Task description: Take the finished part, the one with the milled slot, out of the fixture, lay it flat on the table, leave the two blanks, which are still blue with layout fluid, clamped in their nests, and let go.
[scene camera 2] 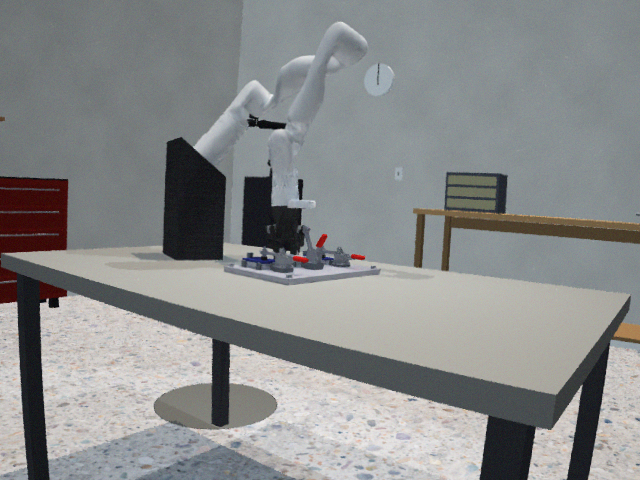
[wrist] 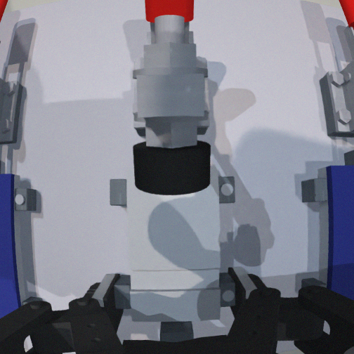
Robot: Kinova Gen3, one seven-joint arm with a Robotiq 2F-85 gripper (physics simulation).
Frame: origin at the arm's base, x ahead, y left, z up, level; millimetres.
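Seen in the pictures: arm's base, link origin: (scene camera 2: 199,164).
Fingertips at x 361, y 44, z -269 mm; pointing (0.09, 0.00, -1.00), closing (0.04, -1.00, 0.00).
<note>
Pixels of each thing's top centre, then the offset from my fingertips to it. "spot": a spot on its surface instead. Level surfaces: height alone.
- fixture, surface spot: (scene camera 2: 336,273) spot: dz +0, dx +184, dy -7 mm
- middle clamp's red handle, surface spot: (scene camera 2: 322,240) spot: dz +76, dx +131, dy -5 mm
- table, surface height: dz -15 mm
The finished part (wrist: 175,235) is a pale metal block with lines across its near end, in the middle nest of the fixture (scene camera 2: 336,273) (wrist: 75,135). My gripper (scene camera 2: 285,250) (wrist: 174,288) points down and is shut on the part's near end, one finger on each side. I cannot tell whether the part is slightly raised. The middle clamp's black pad (wrist: 172,170) hides its far end. Two blue blanks (scene camera 2: 253,259) (wrist: 6,240) sit at the sides; the right one shows in the wrist view (wrist: 343,225). In the scene view, the part is hidden.
The middle clamp's red handle (scene camera 2: 322,240) (wrist: 169,9) stands up. The outer red handles (scene camera 2: 300,259) (scene camera 2: 357,256) lie low. Small nest posts (wrist: 118,192) (wrist: 226,190) flank the part. The fixture stands on the table (scene camera 2: 413,320), beside the black arm pedestal (scene camera 2: 193,206).
</note>
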